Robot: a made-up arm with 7 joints. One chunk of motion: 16 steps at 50 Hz.
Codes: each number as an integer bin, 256 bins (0 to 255) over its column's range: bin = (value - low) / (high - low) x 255, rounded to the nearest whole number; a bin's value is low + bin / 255 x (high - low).
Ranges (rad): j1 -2.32..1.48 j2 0..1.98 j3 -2.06..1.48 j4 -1.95..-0.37 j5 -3.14..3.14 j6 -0.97..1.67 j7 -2.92..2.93
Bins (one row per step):
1: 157 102 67 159 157 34 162
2: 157 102 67 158 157 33 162
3: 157 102 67 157 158 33 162
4: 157 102 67 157 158 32 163
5: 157 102 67 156 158 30 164
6: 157 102 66 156 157 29 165
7: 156 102 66 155 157 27 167
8: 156 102 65 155 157 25 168
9: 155 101 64 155 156 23 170
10: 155 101 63 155 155 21 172
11: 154 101 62 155 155 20 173
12: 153 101 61 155 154 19 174
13: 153 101 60 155 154 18 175
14: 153 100 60 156 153 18 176
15: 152 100 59 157 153 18 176
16: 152 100 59 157 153 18 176
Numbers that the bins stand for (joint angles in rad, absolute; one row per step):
1: 0.0196 0.7920 -1.1299 -0.9648 0.7265 -0.6180 0.7965
2: 0.0196 0.7920 -1.1299 -0.9710 0.7265 -0.6284 0.7965
3: 0.0196 0.7920 -1.1299 -0.9772 0.7511 -0.6284 0.7965
4: 0.0196 0.7920 -1.1299 -0.9772 0.7511 -0.6387 0.8194
5: 0.0196 0.7920 -1.1299 -0.9834 0.7511 -0.6594 0.8424
6: 0.0196 0.7920 -1.1438 -0.9834 0.7265 -0.6698 0.8653
7: 0.0047 0.7920 -1.1438 -0.9896 0.7265 -0.6905 0.9112
8: 0.0047 0.7920 -1.1576 -0.9896 0.7265 -0.7112 0.9341
9: -0.0102 0.7842 -1.1715 -0.9896 0.7019 -0.7319 0.9800
10: -0.0102 0.7842 -1.1854 -0.9896 0.6773 -0.7526 1.0259
11: -0.0251 0.7842 -1.1993 -0.9896 0.6773 -0.7629 1.0488
12: -0.0400 0.7842 -1.2132 -0.9896 0.6526 -0.7733 1.0718
13: -0.0400 0.7842 -1.2271 -0.9896 0.6526 -0.7836 1.0947
14: -0.0400 0.7765 -1.2271 -0.9834 0.6280 -0.7836 1.1176
15: -0.0549 0.7765 -1.2409 -0.9772 0.6280 -0.7836 1.1176
16: -0.0549 0.7765 -1.2409 -0.9772 0.6280 -0.7836 1.1176

